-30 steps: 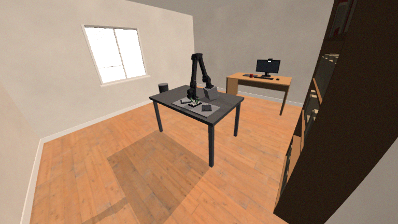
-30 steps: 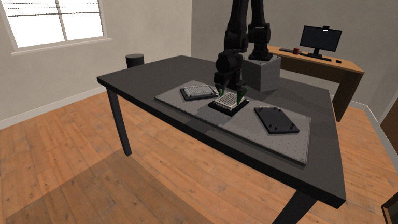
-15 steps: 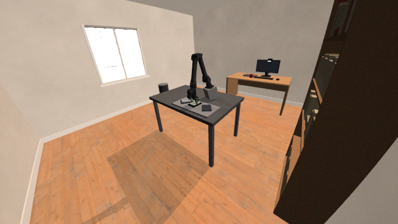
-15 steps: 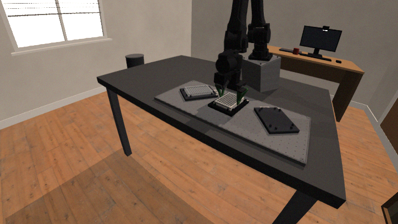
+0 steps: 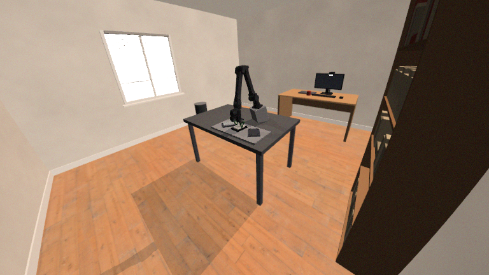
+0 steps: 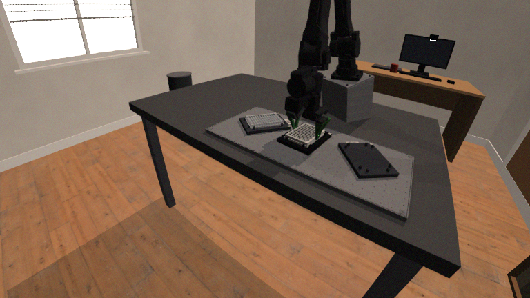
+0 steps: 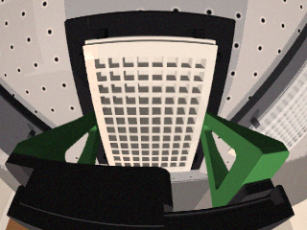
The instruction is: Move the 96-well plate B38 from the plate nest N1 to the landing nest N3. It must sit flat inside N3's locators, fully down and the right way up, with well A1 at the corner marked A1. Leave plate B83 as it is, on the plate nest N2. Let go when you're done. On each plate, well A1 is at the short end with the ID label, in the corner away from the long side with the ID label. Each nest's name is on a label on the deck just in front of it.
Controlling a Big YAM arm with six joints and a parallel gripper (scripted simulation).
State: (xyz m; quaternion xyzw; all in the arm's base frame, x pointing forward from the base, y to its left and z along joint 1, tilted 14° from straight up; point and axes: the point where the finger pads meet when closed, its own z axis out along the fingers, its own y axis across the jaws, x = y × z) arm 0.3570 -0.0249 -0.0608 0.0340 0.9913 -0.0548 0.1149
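Now: the flat black landing nest 20 mm below my hand. The rest, counted from my hand: N1 label: 140 mm to the left, 80 mm behind, 20 mm below.
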